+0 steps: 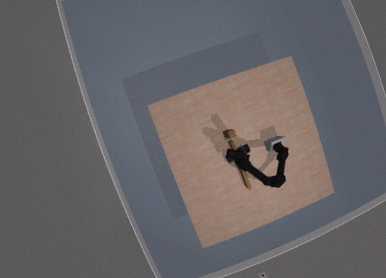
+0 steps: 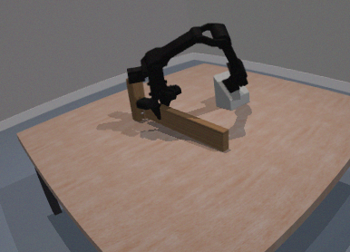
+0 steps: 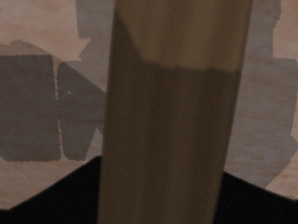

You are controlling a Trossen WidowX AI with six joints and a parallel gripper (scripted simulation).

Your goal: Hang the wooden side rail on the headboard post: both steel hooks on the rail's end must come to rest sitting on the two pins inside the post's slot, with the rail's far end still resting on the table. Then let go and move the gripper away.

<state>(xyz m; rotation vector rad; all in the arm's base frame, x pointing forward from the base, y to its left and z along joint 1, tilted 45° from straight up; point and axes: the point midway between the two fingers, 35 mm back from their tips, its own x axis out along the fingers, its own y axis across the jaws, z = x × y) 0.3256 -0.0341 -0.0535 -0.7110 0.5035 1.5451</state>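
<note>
My gripper tip is 160 mm to the left of the wooden headboard post and 40 mm below it.
</note>
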